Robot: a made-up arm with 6 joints. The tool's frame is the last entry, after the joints.
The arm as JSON. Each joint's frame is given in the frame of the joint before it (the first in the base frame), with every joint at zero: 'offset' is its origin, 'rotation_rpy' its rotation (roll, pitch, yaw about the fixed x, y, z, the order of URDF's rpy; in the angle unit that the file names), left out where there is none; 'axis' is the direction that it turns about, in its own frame. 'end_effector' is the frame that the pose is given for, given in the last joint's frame.
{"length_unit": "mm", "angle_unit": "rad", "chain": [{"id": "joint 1", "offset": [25.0, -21.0, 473.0], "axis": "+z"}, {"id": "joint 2", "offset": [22.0, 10.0, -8.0], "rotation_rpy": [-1.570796, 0.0, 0.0], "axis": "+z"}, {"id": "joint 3", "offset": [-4.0, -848.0, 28.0], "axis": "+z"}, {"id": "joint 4", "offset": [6.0, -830.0, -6.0], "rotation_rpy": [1.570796, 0.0, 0.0], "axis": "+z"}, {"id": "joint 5", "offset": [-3.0, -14.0, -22.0], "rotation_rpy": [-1.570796, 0.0, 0.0], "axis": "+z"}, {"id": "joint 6", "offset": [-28.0, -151.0, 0.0], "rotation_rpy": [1.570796, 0.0, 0.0], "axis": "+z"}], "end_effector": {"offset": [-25.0, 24.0, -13.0], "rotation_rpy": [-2.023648, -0.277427, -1.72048]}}
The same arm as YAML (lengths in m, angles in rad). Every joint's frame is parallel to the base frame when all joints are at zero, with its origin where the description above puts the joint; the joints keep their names.
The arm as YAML. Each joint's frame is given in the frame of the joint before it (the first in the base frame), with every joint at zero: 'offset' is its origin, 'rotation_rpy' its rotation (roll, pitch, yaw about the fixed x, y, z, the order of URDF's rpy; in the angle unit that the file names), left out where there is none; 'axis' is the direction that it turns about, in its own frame. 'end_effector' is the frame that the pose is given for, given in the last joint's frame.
length_unit: m
angle_unit: rad
chain:
  - id: joint 1
    offset: [0.025, -0.021, 0.473]
    axis: [0.0, 0.0, 1.0]
  - id: joint 2
    offset: [0.022, 0.01, -0.008]
    axis: [0.0, 1.0, 0.0]
  - id: joint 3
    offset: [-0.004, 0.028, 0.848]
    axis: [0.0, 1.0, 0.0]
  - id: joint 4
    offset: [0.006, -0.006, 0.83]
    axis: [0.0, 0.0, 1.0]
  - id: joint 5
    offset: [-0.003, -0.014, -0.022]
    axis: [0.0, 1.0, 0.0]
  - id: joint 6
    offset: [-0.028, 0.0, 0.151]
    axis: [0.0, 0.0, 1.0]
end_effector:
  offset: [-0.025, 0.024, -0.013]
  rotation_rpy: [-2.0236, -0.2774, -1.7205]

